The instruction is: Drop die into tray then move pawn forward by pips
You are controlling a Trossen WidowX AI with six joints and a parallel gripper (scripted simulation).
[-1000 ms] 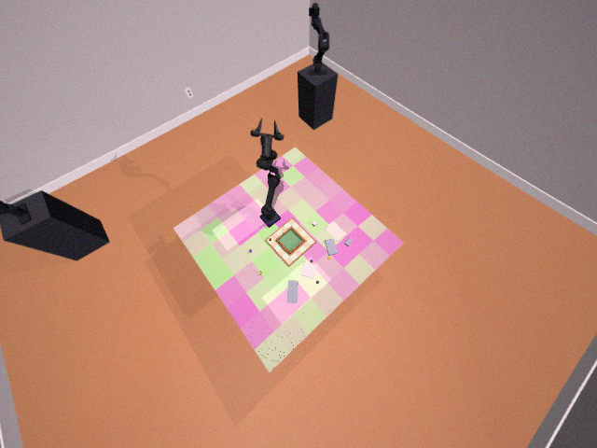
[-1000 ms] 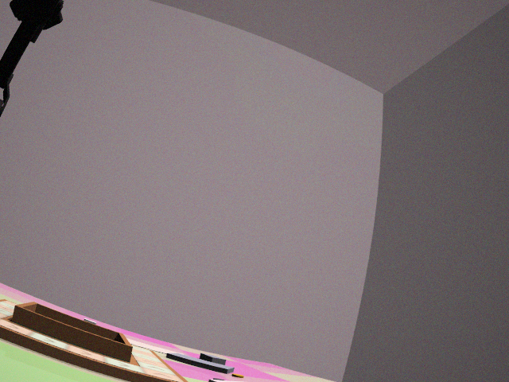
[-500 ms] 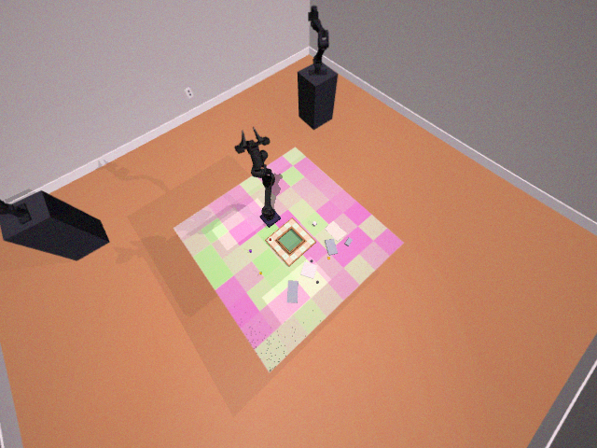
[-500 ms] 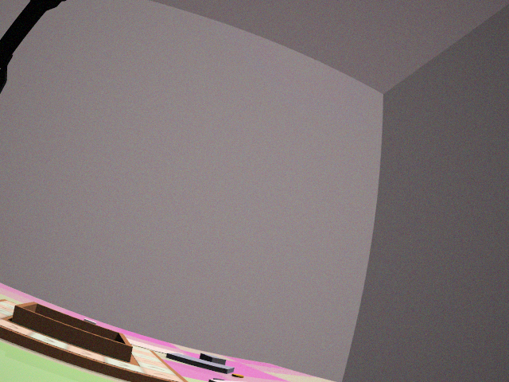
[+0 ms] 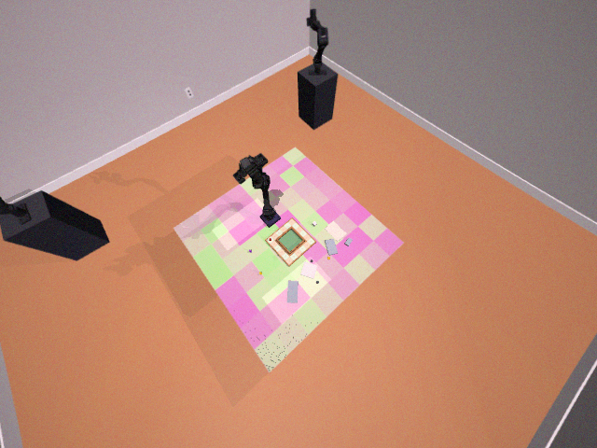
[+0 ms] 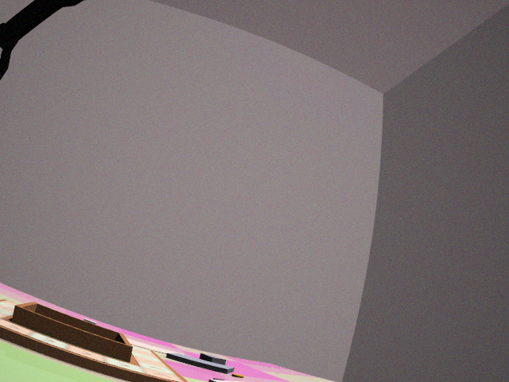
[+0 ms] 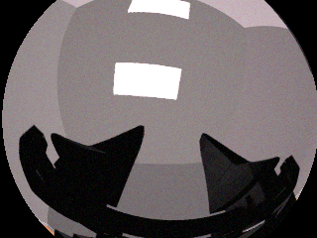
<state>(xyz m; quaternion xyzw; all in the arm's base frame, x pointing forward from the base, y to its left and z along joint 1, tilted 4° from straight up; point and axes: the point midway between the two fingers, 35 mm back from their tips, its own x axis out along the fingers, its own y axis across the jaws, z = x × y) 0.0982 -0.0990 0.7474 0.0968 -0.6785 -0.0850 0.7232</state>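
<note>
My gripper tip is now 81 cm above the white die, 31 cm to the right of it and 19 cm short of it.
</note>
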